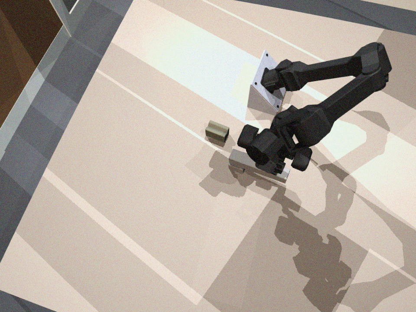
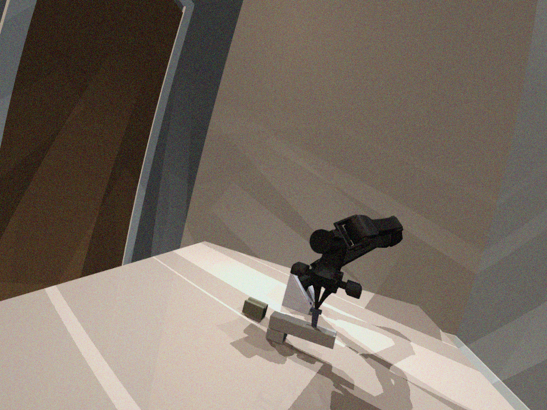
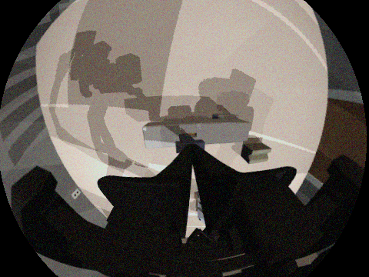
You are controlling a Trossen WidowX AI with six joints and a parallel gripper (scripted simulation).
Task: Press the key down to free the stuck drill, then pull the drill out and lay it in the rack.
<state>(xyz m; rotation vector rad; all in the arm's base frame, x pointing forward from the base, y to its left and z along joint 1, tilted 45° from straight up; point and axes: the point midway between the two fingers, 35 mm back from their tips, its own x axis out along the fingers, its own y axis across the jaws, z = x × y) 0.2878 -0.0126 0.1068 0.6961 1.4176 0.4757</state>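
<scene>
Now: gripper tip 3 cm above the dark blue key. Also, from my gripper tip: olive rack 18 cm to the right, 11 cm below, 10 cm behind; then grey block 8 cm below, 3 cm to the right, 1 cm behind; then drill 7 cm below, 5 cm to the right, 1 cm behind.
</scene>
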